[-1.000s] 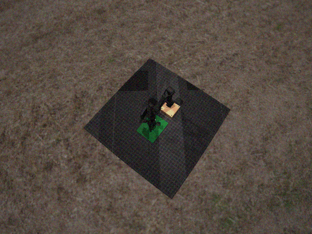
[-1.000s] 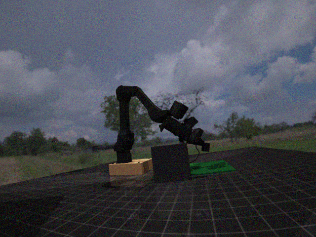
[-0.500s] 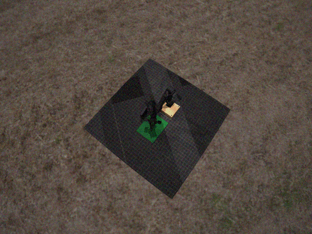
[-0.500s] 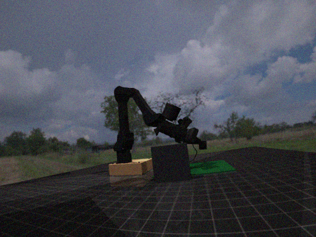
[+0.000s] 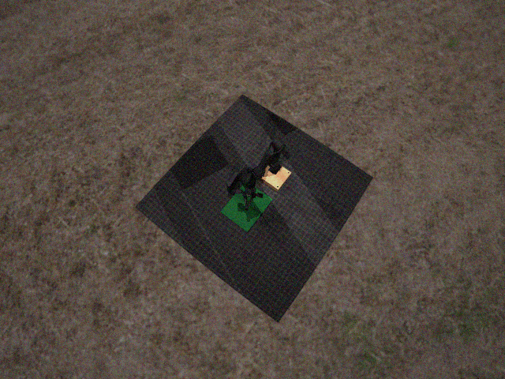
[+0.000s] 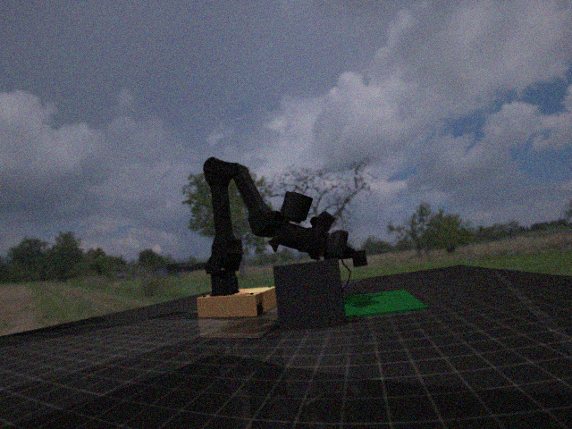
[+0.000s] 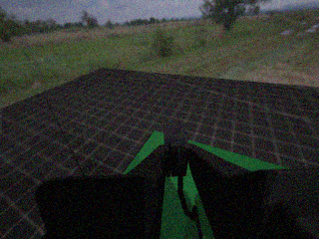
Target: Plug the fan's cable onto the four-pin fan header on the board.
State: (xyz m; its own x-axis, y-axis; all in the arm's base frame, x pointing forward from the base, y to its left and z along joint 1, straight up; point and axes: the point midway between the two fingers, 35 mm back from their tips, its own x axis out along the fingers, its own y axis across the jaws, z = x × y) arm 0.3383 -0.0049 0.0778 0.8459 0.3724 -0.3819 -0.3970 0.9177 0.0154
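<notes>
Now: the green board 30 mm behind my gripper tip, 30 mm to the right of it and 130 mm below it. Also, from my gripper tip: pale four-pin fan header 110 mm behind, 60 mm to the right, 120 mm below; then black fan plug 10 mm ahead, 10 mm below; then black fan 110 mm behind, 190 mm to the right, 60 mm below.
</notes>
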